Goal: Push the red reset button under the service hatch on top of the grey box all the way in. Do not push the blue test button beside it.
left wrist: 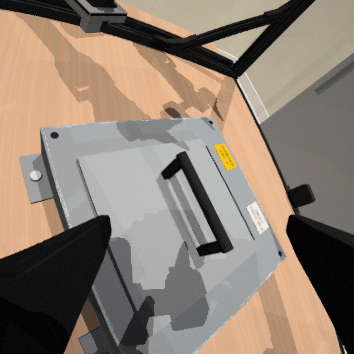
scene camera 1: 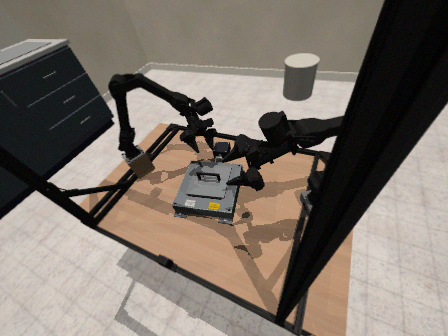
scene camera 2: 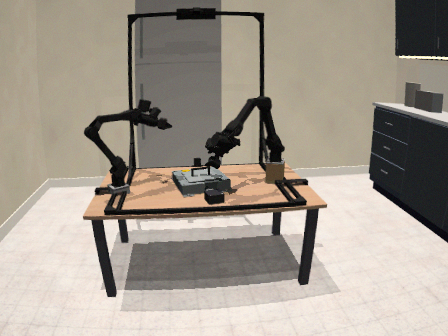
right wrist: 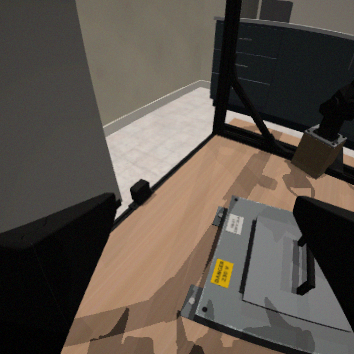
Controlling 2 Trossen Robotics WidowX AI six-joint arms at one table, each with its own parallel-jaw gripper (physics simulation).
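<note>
The grey box (scene camera 1: 201, 202) (scene camera 2: 200, 188) (left wrist: 65, 155) (right wrist: 225, 301) sits on the table. Its flat hatch panel (scene camera 1: 202, 190) (left wrist: 130, 190) (right wrist: 270, 250) covers the middle of the top and carries a black handle (scene camera 1: 208, 175) (left wrist: 205, 202) (right wrist: 311, 265). The red and blue buttons do not show in any view. No opening shows beside the panel. My left gripper (scene camera 1: 206, 150) (scene camera 2: 214, 164) (left wrist: 199, 223) is open and empty, above the box and clear of the handle. My right gripper (scene camera 1: 226, 172) (scene camera 2: 170, 126) (right wrist: 206, 203) is open and empty, raised well above the table.
A yellow label (scene camera 1: 214, 205) (left wrist: 225, 157) (right wrist: 222, 273) and a white label (scene camera 1: 190, 203) (left wrist: 258, 218) (right wrist: 234, 224) lie along one edge of the box top. A small black block (scene camera 1: 222, 147) (scene camera 2: 214, 196) stands near the box. Black frame bars edge the table.
</note>
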